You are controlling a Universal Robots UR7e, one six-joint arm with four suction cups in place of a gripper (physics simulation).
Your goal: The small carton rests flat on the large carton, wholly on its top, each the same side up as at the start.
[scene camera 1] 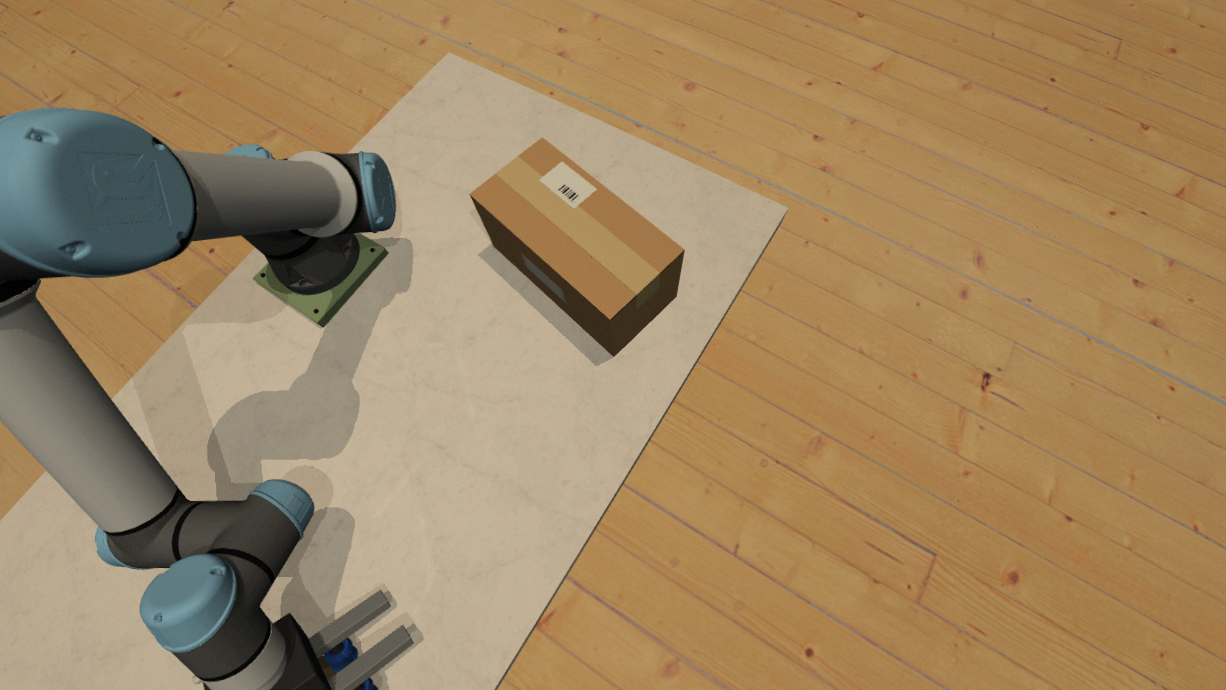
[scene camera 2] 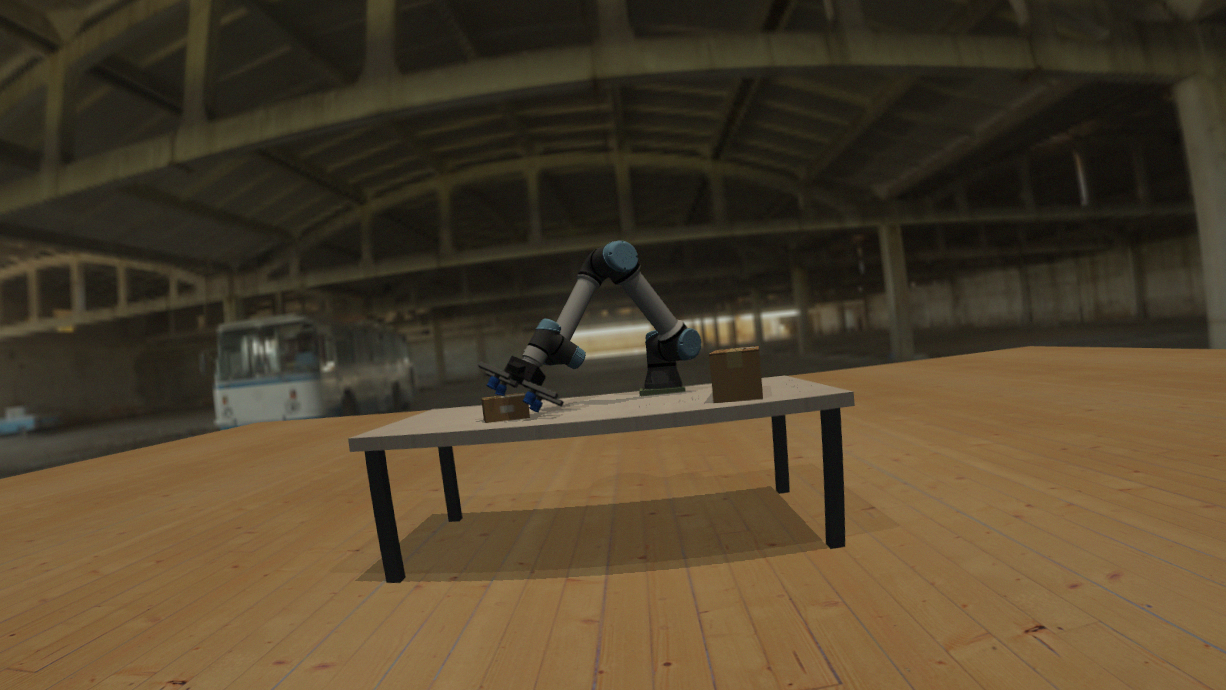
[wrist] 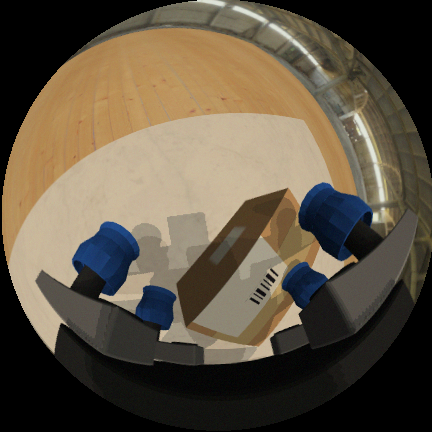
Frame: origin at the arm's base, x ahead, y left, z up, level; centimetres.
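Seen in the pictures: end effector, tool point: [scene camera 2: 512, 398] [wrist: 223, 267]; arm's base, origin of the base link: [scene camera 1: 319, 258] [scene camera 2: 663, 387].
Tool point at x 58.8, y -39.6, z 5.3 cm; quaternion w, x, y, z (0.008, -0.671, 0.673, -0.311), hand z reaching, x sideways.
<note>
Pixels of each thing's top centre, then the offset from my tool point to it. Level surfaces: height alone.
- small carton, middle of its top: [wrist: 279, 279] [scene camera 2: 503, 396] dy -4.6, dx -3.5, dz +0.7 cm
- large carton, middle of its top: [scene camera 1: 573, 220] [scene camera 2: 735, 349] dy +71.1, dx -22.2, dz +8.5 cm
- beige table, its level: dz -6.9 cm
The small carton [wrist: 238, 282] [scene camera 2: 504, 408] is a brown box with a white barcode label on top. It lies flat on the table near the left end, and in scene camera 1 the arm hides it. My suction gripper [wrist: 224, 264] [scene camera 2: 523, 390] [scene camera 1: 350, 656] sits low over it, and the two right-hand blue cups rest on its top. The two left-hand cups hang beside it over bare table. The large carton [scene camera 1: 578, 240] [scene camera 2: 735, 374] stands upright at the other end of the table, label side up, far from the gripper.
The beige table [scene camera 1: 479, 445] [scene camera 2: 599, 416] stands on a wooden floor. The arm's green base plate [scene camera 1: 320, 274] [scene camera 2: 662, 377] is bolted near the back edge, between the two cartons. The table's edge runs close by the small carton.
</note>
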